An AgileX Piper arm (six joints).
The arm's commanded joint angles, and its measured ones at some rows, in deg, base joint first. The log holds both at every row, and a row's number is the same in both.
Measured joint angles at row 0:
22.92, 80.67, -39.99, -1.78, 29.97, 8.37
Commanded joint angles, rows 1 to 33:
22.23, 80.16, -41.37, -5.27, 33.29, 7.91
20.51, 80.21, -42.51, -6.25, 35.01, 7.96
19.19, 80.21, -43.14, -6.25, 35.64, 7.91
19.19, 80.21, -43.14, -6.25, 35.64, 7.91
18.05, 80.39, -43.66, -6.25, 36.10, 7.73
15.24, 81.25, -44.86, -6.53, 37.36, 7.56
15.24, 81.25, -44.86, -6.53, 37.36, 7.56
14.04, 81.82, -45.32, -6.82, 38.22, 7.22
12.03, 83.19, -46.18, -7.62, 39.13, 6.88
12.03, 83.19, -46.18, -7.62, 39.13, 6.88
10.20, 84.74, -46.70, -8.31, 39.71, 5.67
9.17, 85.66, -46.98, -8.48, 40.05, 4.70
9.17, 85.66, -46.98, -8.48, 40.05, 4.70
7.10, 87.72, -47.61, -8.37, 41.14, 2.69
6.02, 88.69, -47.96, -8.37, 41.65, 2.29
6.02, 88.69, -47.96, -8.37, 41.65, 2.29
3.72, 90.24, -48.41, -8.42, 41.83, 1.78
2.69, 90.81, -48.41, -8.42, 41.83, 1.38
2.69, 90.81, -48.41, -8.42, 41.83, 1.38
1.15, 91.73, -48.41, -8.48, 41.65, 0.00
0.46, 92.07, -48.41, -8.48, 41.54, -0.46
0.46, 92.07, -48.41, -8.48, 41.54, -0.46
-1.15, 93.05, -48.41, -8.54, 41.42, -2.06
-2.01, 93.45, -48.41, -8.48, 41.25, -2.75
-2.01, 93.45, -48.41, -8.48, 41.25, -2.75
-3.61, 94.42, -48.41, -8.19, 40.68, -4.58
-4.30, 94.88, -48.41, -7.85, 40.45, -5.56
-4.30, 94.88, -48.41, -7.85, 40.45, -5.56
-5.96, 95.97, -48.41, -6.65, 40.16, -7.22
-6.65, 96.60, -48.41, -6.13, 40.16, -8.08
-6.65, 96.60, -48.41, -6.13, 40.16, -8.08
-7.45, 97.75, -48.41, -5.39, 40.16, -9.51
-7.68, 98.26, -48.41, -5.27, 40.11, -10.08
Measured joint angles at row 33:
-6.59, 96.83, -48.24, -6.42, 40.45, -7.33
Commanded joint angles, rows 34 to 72:
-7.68, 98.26, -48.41, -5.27, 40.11, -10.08
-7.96, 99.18, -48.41, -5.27, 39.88, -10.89
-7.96, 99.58, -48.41, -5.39, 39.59, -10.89
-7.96, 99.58, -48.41, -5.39, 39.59, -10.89
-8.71, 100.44, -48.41, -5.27, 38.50, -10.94
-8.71, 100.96, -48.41, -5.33, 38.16, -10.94
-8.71, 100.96, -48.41, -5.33, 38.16, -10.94
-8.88, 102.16, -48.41, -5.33, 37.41, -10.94
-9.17, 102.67, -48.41, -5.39, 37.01, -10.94
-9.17, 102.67, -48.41, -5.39, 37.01, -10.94
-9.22, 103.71, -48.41, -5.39, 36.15, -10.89
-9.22, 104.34, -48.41, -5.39, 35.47, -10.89
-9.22, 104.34, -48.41, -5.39, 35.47, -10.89
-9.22, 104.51, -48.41, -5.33, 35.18, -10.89
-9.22, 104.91, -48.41, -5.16, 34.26, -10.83
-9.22, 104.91, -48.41, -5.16, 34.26, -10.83
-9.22, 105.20, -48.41, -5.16, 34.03, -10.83
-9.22, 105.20, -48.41, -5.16, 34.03, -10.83
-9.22, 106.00, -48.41, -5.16, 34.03, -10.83
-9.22, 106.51, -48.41, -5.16, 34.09, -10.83
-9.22, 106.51, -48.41, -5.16, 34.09, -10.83
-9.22, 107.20, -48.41, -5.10, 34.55, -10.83
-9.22, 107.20, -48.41, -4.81, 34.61, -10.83
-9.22, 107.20, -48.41, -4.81, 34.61, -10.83
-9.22, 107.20, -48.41, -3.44, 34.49, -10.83
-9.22, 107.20, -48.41, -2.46, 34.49, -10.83
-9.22, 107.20, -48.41, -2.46, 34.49, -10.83
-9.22, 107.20, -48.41, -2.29, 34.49, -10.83
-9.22, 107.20, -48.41, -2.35, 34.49, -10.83
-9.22, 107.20, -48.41, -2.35, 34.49, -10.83
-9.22, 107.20, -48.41, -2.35, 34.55, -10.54
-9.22, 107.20, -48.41, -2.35, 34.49, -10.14
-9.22, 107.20, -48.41, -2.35, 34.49, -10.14
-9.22, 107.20, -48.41, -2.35, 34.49, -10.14
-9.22, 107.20, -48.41, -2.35, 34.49, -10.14
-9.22, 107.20, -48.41, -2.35, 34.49, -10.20
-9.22, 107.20, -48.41, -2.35, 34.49, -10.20
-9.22, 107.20, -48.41, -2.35, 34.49, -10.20
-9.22, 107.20, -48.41, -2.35, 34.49, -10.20
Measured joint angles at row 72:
-9.05, 106.17, -48.82, -3.67, 34.43, -10.03
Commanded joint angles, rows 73 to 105:
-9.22, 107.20, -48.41, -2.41, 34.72, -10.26
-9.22, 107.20, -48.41, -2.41, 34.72, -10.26
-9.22, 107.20, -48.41, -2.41, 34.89, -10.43
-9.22, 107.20, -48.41, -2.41, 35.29, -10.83
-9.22, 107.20, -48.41, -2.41, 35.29, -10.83
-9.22, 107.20, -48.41, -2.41, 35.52, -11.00
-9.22, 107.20, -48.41, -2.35, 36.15, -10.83
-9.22, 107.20, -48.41, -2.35, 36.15, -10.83
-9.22, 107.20, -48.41, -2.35, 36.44, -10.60
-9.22, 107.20, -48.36, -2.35, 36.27, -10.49
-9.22, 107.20, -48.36, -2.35, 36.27, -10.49
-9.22, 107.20, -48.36, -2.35, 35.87, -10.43
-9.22, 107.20, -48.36, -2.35, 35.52, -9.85
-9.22, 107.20, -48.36, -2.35, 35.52, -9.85
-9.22, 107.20, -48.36, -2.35, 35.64, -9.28
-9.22, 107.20, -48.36, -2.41, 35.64, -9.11
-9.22, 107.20, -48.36, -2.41, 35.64, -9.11
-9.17, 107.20, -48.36, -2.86, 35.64, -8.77
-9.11, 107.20, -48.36, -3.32, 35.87, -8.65
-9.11, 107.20, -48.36, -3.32, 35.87, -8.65
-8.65, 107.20, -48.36, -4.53, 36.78, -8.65
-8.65, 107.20, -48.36, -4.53, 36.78, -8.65
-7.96, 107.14, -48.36, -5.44, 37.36, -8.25
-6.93, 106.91, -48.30, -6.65, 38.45, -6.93
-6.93, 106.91, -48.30, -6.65, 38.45, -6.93
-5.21, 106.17, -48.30, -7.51, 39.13, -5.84
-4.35, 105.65, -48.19, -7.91, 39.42, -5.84
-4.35, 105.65, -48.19, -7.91, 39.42, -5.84
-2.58, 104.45, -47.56, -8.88, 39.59, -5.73
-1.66, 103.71, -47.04, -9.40, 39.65, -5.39
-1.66, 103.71, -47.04, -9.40, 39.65, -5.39
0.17, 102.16, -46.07, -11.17, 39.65, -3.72
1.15, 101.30, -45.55, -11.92, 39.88, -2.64
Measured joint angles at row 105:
-0.97, 103.19, -47.04, -10.83, 38.67, -4.93
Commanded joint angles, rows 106 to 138:
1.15, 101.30, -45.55, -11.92, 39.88, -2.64
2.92, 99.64, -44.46, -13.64, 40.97, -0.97
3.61, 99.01, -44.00, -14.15, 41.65, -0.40
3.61, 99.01, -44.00, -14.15, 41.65, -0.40
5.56, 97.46, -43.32, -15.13, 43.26, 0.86
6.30, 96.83, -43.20, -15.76, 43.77, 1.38
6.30, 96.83, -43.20, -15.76, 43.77, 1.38
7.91, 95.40, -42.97, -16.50, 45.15, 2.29
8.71, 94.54, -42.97, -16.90, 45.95, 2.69
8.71, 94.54, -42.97, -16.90, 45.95, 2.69
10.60, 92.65, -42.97, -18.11, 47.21, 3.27
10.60, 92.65, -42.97, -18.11, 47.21, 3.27
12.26, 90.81, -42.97, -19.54, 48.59, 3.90
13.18, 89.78, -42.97, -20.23, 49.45, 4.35
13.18, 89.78, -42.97, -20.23, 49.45, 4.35
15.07, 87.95, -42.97, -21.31, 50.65, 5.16
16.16, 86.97, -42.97, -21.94, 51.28, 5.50
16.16, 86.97, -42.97, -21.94, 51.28, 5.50
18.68, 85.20, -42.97, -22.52, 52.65, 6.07
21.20, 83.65, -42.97, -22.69, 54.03, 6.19
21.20, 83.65, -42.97, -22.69, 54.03, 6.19
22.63, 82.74, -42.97, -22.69, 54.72, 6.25
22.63, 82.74, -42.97, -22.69, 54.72, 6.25
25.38, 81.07, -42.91, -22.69, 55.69, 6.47
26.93, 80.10, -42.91, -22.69, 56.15, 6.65
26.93, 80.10, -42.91, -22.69, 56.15, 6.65
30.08, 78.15, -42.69, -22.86, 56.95, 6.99
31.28, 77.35, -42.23, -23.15, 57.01, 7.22
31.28, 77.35, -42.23, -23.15, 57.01, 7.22
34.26, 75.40, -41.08, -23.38, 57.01, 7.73
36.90, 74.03, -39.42, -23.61, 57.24, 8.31
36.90, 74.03, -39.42, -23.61, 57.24, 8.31
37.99, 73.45, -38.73, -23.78, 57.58, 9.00
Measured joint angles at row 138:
35.07, 75.52, -40.51, -20.63, 55.86, 7.16
